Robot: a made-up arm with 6 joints.
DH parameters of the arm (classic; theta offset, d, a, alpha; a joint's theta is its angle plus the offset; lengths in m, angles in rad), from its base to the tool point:
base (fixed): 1.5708 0 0.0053 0
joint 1: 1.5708 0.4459 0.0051 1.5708
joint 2: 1.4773 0 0.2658 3.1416
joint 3: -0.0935 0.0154 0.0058 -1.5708
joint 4: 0 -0.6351 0.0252 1.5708
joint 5: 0 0.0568 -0.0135 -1.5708
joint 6: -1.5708 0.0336 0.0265 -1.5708
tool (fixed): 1.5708 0.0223 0 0
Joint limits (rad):
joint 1: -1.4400..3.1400
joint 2: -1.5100..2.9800
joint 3: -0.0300..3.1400
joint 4: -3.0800..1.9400
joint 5: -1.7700..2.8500
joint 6: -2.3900..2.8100
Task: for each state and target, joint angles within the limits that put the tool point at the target. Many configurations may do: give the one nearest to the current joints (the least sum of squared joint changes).
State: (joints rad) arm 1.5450 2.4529 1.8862 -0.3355 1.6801 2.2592
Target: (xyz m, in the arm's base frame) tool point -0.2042 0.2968 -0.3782
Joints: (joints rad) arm 2.2793 2.7363 1.5574 -0.3827 1.4946 2.1049
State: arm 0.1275 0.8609 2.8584 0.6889 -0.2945 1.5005
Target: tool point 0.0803 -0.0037 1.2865
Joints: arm 0.0630 0.6479 2.1903 0.6297 -0.4872 1.4348
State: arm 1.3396 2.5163 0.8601 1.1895 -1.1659 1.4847
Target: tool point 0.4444 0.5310 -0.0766
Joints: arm 0.8314 1.8984 0.9840 1.1477 -1.0510 1.5449
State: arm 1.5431 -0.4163 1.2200 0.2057 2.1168 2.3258
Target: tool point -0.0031 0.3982 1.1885
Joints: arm 1.6750 -0.1018 0.7062 0.1890 2.0621 2.2728
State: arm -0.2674 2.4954 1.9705 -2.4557 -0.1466 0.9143
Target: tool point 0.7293 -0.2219 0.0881
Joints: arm -0.2980 2.4577 2.2853 -2.4641 -0.0575 0.9352
